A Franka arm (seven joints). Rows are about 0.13 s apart.
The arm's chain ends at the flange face. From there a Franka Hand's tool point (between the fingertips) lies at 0.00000 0.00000 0.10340 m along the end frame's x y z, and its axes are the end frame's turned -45 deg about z.
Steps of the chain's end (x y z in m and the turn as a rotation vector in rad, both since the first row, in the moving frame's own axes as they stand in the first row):
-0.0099, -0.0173, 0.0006, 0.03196, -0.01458, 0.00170
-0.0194, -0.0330, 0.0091, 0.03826, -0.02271, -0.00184
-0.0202, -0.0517, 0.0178, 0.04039, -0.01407, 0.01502
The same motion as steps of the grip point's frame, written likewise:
0.0065, -0.0226, 0.0005, 0.03291, 0.01229, 0.00170
0.0107, -0.0415, 0.0090, 0.04311, 0.01100, -0.00184
0.0242, -0.0548, 0.0177, 0.03851, 0.01861, 0.01502

